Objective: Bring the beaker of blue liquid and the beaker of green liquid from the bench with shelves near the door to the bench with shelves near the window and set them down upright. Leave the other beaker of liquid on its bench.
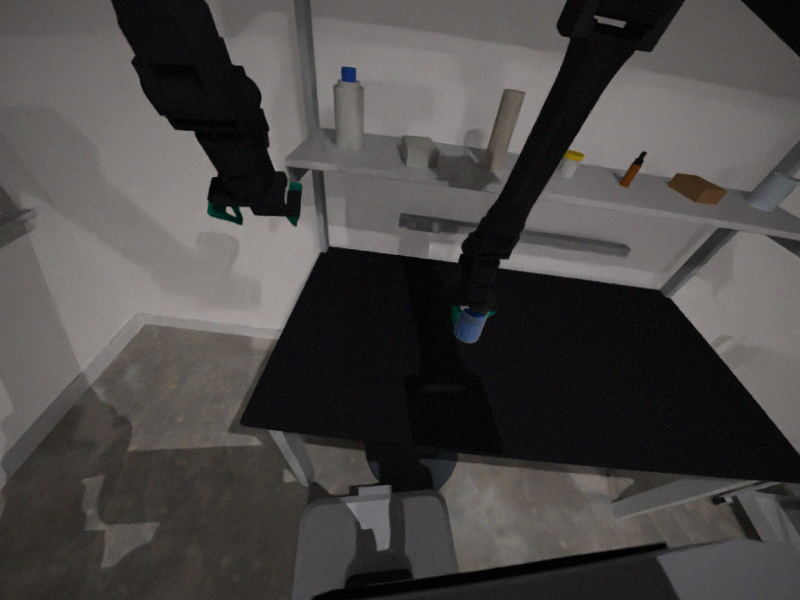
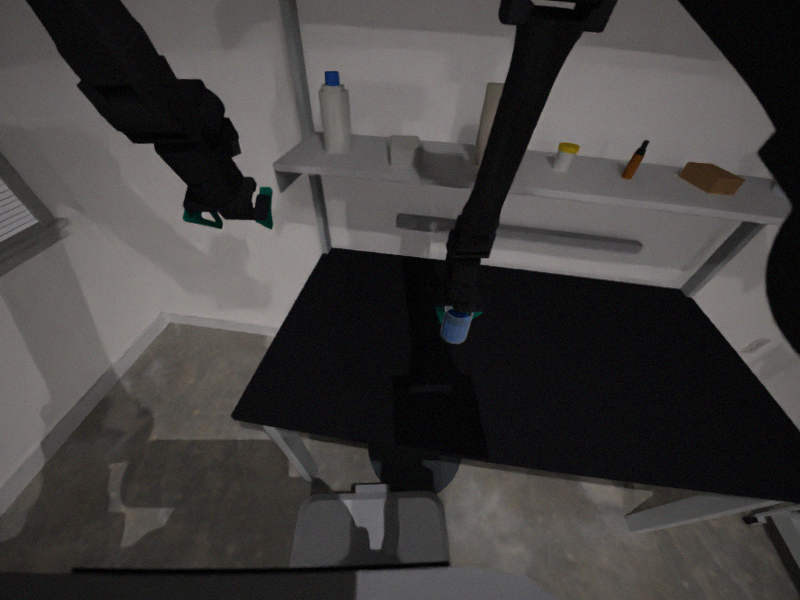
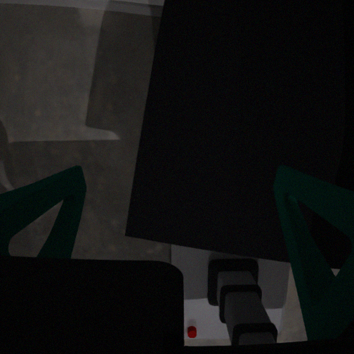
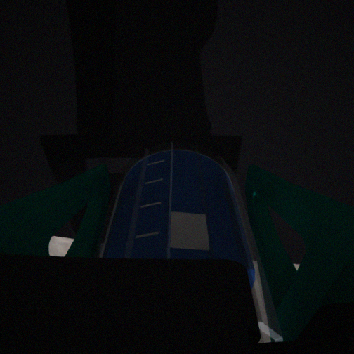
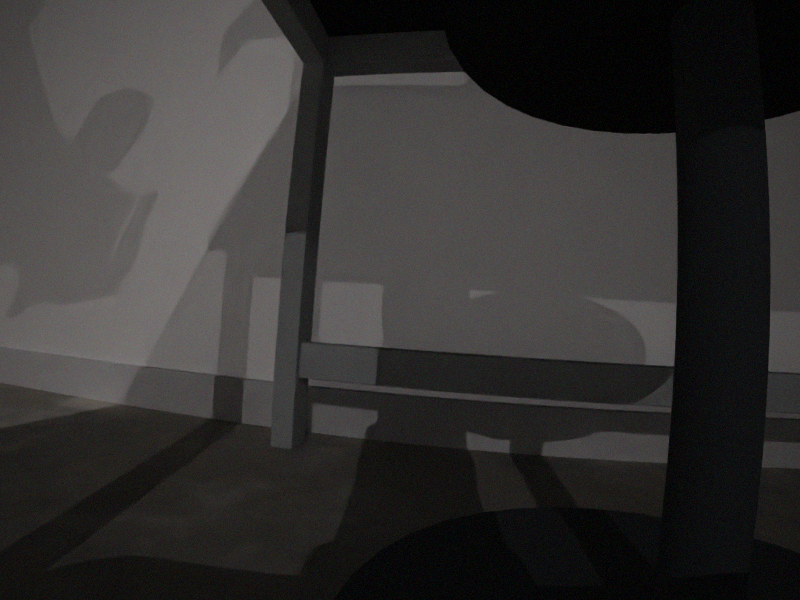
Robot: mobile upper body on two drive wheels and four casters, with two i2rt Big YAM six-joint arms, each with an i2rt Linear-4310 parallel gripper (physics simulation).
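Observation:
The beaker of blue liquid (image 1: 468,329) (image 2: 455,329) (image 4: 175,200) is between the green fingers of my right gripper (image 1: 473,312) (image 2: 459,313) (image 4: 177,175), which is shut on it. The beaker is roughly upright over the middle of the black-topped bench with shelves (image 1: 581,381) (image 2: 581,381) (image 3: 225,125); its exact height above the top is hard to tell. My left gripper (image 1: 263,214) (image 2: 237,218) (image 3: 179,175) is wide open and empty, high up beyond the bench's left edge. The green beaker and the other beaker do not show.
A shelf (image 1: 600,200) above the bench holds a blue-capped bottle (image 1: 349,116), a grey block (image 1: 420,152), a beige cylinder (image 1: 505,129), a yellow-lidded jar (image 2: 564,157) and more. A window (image 2: 14,209) is at the left. A stool column (image 5: 720,290) and bench leg (image 5: 294,310) stand in front.

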